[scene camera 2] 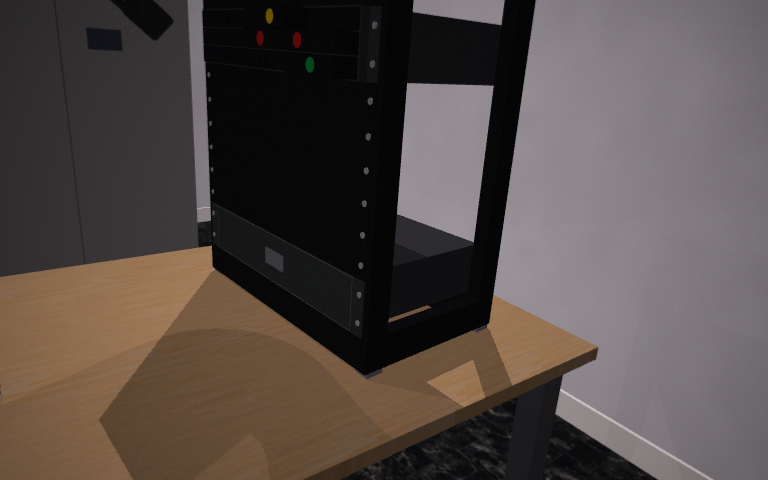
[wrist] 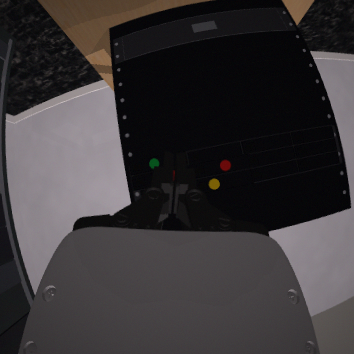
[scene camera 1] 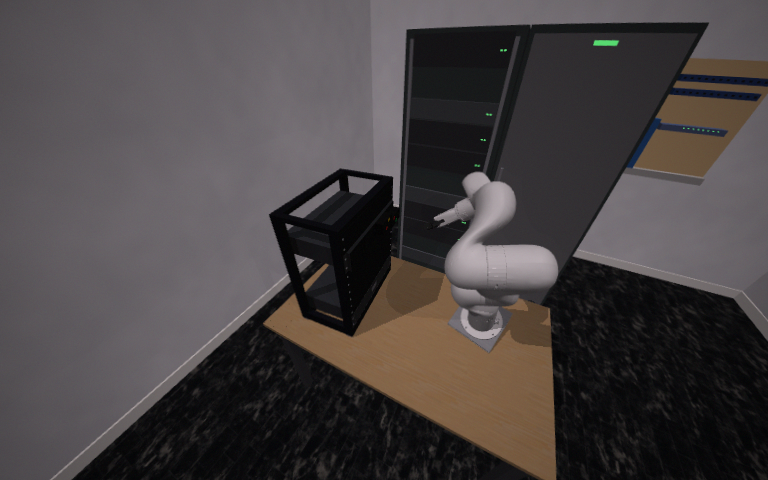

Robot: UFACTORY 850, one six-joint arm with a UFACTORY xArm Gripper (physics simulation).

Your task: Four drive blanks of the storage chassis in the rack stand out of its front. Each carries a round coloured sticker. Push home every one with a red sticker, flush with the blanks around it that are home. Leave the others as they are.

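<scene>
Black rack (scene camera 2: 305, 113), visible also in scene camera 1 (scene camera 1: 351, 232) and the wrist view (wrist: 241, 95).
</scene>
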